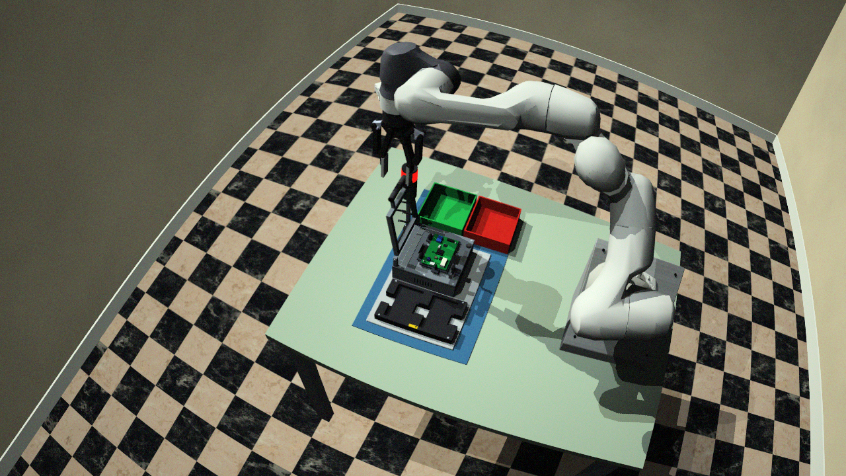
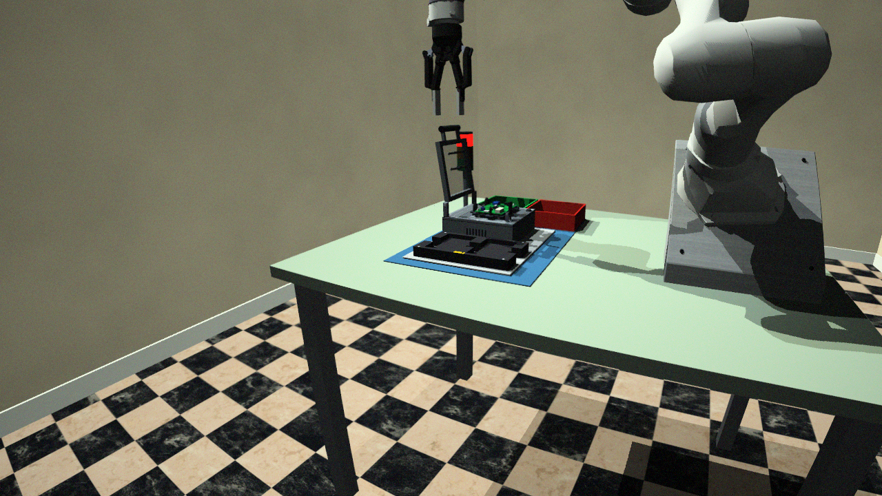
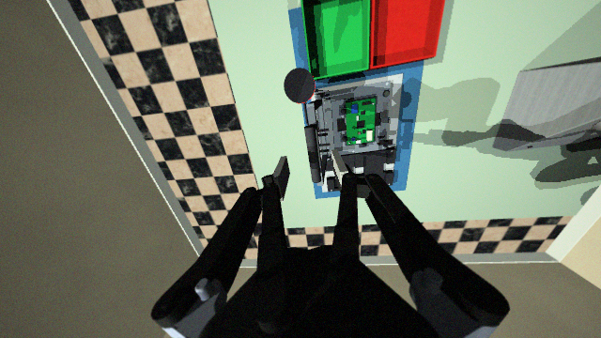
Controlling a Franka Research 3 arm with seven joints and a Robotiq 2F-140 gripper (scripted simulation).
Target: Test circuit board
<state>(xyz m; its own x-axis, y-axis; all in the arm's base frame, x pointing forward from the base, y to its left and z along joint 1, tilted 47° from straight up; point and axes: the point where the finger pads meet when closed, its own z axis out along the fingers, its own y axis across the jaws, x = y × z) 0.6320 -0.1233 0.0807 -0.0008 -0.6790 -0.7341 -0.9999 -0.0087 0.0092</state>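
The green circuit board lies 13 cm behind my hand and 26 cm below it. Also, from my hand: tester plate (13 cm behind, 1 cm to the left, 26 cm below); tester lid (2 cm behind, 15 cm below); green bin (9 cm behind, 20 cm to the right, 32 cm below).
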